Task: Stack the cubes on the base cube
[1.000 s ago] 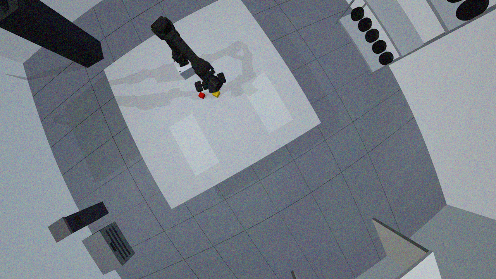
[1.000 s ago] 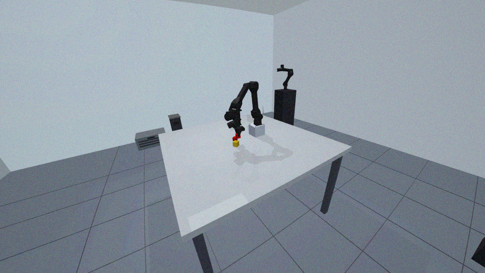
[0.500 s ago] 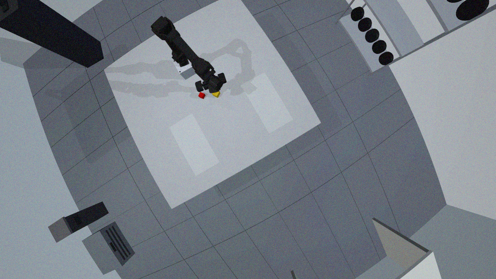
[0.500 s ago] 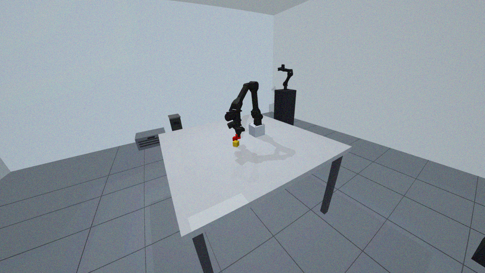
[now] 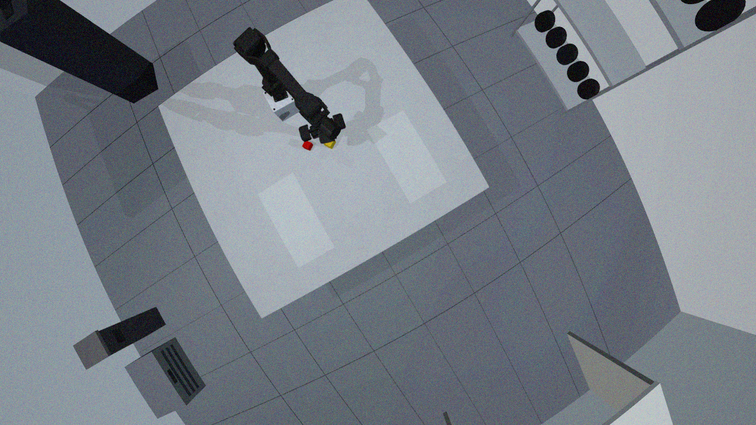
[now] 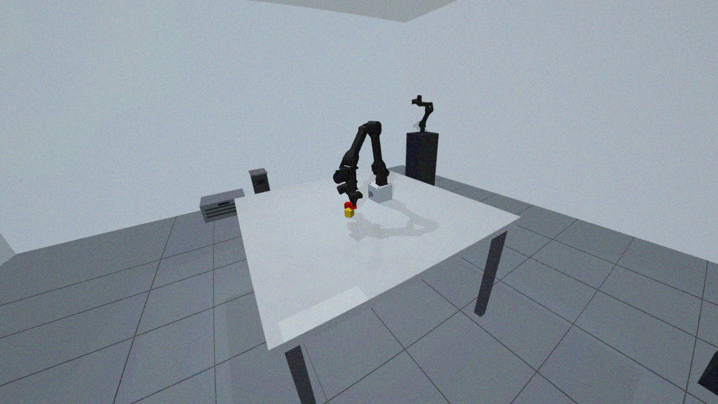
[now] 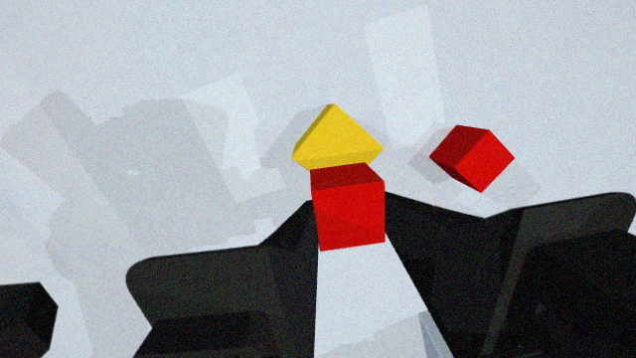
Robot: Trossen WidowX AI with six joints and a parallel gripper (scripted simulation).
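The yellow cube is 2 cm ahead of my gripper tip and 4 cm below it.
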